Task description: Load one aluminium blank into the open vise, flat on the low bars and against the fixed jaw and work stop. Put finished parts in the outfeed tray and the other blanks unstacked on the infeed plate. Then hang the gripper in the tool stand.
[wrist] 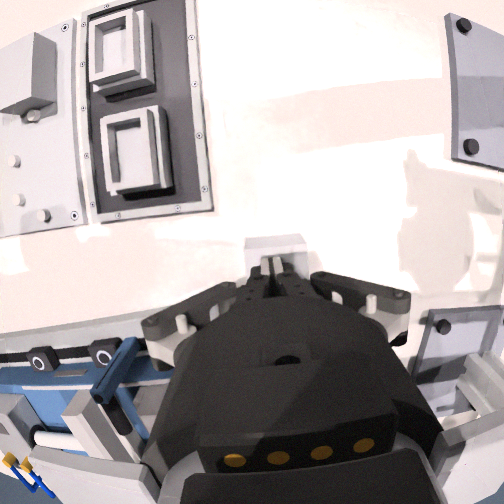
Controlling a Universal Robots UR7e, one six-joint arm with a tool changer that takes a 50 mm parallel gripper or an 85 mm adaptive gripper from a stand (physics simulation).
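Note:
My gripper fills the lower middle of the wrist view, its two fingertips drawn almost together. A small light grey block lies just beyond the fingertips on the pale table, wider than the gap between them. I cannot tell whether the fingers touch it. The dark outfeed tray at upper left holds two pocketed finished parts, side by side and not stacked. Left of it, the infeed plate with pins carries one plain aluminium blank. Part of the blue vise with its blue handle shows at lower left.
A grey bolted plate stands at the upper right edge. Another grey plate and light grey framing sit at lower right, close beside the gripper body. Light grey jaw blocks crowd the lower left.

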